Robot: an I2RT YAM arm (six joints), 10 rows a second.
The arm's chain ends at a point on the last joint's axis. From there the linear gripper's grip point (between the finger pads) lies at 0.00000 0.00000 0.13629 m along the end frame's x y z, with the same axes.
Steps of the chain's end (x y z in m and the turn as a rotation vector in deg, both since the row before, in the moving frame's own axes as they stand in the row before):
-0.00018, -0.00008, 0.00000, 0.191, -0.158, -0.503
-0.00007, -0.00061, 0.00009, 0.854, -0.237, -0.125
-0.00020, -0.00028, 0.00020, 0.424, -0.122, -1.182
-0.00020, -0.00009, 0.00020, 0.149, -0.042, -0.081
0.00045, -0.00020, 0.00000, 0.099, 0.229, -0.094
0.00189, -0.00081, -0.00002, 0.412, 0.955, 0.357
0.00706, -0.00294, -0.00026, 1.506, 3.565, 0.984
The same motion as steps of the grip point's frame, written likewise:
-0.00056, -0.00053, 0.00000, 0.191, -0.158, -0.503
-0.00064, -0.00264, 0.00007, 0.854, -0.237, -0.125
-0.00050, -0.00129, 0.00020, 0.424, -0.122, -1.182
-0.00030, -0.00044, 0.00020, 0.149, -0.042, -0.081
0.00099, -0.00044, 0.00000, 0.099, 0.229, -0.094
0.00416, -0.00178, -0.00004, 0.412, 0.955, 0.357
0.01556, -0.00645, -0.00057, 1.506, 3.565, 0.984

